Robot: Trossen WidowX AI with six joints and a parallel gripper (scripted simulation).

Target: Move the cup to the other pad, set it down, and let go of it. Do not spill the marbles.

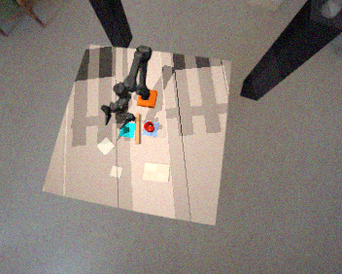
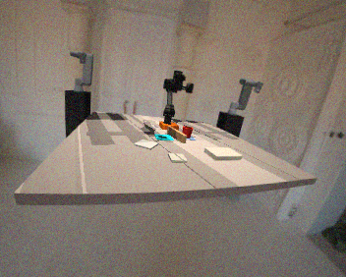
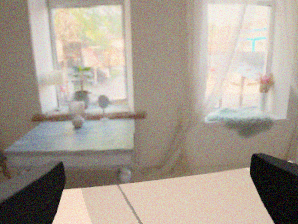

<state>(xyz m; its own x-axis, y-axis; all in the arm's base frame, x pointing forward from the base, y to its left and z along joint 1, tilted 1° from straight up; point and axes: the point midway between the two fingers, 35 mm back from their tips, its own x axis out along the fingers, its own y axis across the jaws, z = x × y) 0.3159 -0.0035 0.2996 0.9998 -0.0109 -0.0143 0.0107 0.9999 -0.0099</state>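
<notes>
Right now the red cup is 30 cm below my gripper tip, 12 cm to the left of it and 12 cm behind it. The rest, counted from my gripper tip: wooden bar 32 cm below, 9 cm behind, 4 cm to the left; then light blue pad 35 cm below, 12 cm to the left, 12 cm behind; then cyan pad 35 cm below, 6 cm behind, 5 cm to the right.
</notes>
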